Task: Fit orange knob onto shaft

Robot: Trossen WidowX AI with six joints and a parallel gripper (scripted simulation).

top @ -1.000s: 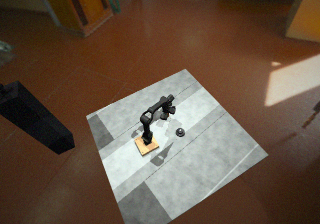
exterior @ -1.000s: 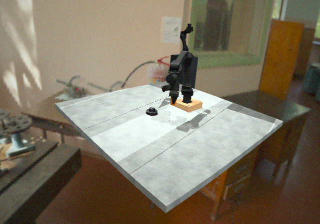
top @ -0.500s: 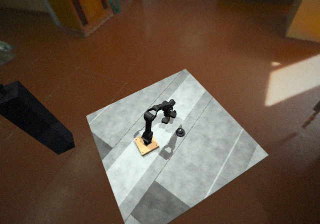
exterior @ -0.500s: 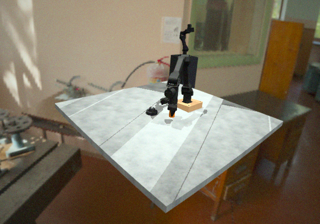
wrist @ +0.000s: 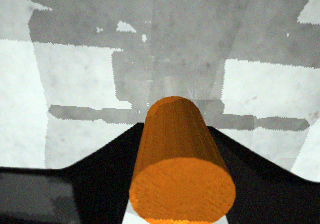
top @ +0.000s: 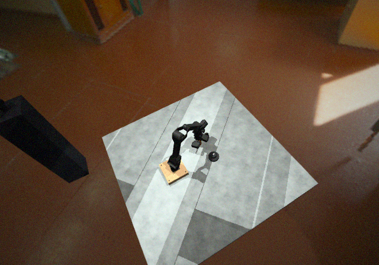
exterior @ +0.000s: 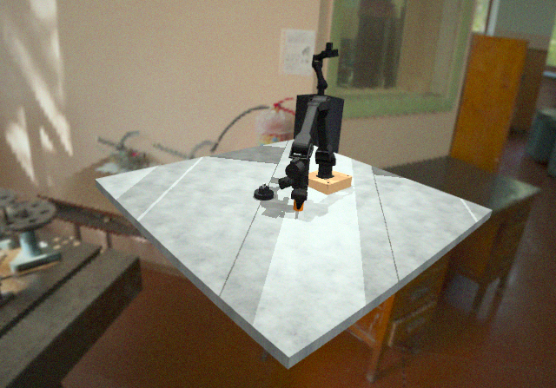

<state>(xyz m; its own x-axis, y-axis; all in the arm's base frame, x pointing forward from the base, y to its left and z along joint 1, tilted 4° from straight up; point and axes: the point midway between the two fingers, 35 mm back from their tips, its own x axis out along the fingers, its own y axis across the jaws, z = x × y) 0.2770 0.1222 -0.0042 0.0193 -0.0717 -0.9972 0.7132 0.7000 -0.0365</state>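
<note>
My gripper tip is 3 cm below the orange knob. From my gripper tip the other things lie so: dark round pedestal: 4 cm ahead, 17 cm to the right, 2 cm above.
</note>
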